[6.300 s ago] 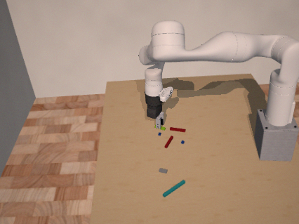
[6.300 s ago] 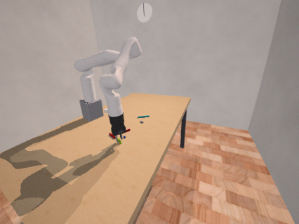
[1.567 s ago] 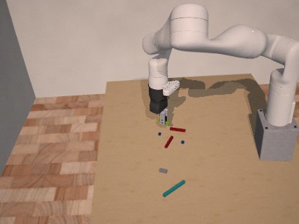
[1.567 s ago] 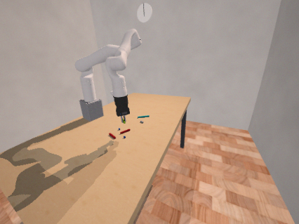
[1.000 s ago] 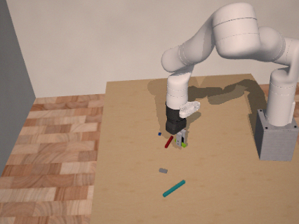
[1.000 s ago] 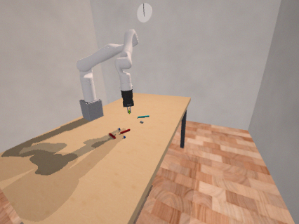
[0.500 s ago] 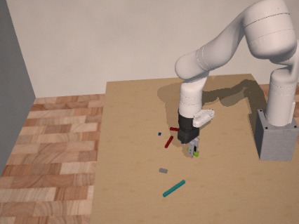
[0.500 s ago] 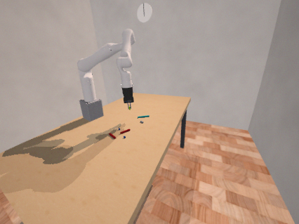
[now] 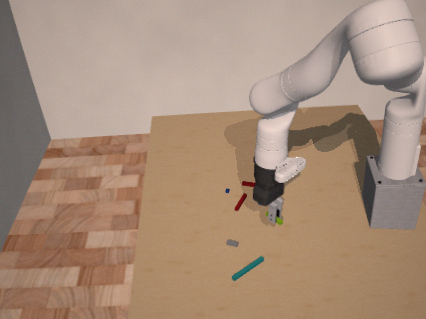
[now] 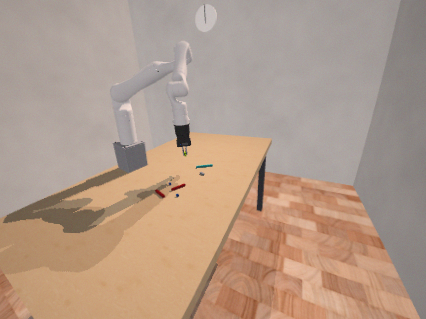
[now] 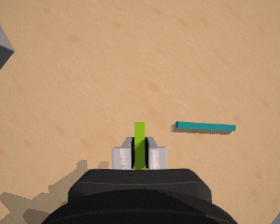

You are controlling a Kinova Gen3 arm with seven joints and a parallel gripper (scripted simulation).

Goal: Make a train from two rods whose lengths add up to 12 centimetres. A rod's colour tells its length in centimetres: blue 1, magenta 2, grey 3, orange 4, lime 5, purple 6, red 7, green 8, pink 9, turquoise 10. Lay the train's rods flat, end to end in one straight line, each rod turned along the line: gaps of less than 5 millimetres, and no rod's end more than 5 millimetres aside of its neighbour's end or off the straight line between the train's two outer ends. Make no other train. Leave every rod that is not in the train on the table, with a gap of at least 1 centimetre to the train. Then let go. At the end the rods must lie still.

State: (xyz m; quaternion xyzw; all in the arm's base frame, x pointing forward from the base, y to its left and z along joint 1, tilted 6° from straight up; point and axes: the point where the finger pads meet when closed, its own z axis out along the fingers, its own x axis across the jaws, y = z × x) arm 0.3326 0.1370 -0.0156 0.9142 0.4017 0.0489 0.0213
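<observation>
Right now the turquoise rod is 60 mm ahead of my hand, 90 mm to the left of it and 110 mm below it. From my hand the other things lie so: grey rod (110 mm ahead, 10 mm to the left, 110 mm below); lime rod (10 mm below); blue rod (140 mm ahead, 200 mm to the right, 110 mm below).
</observation>
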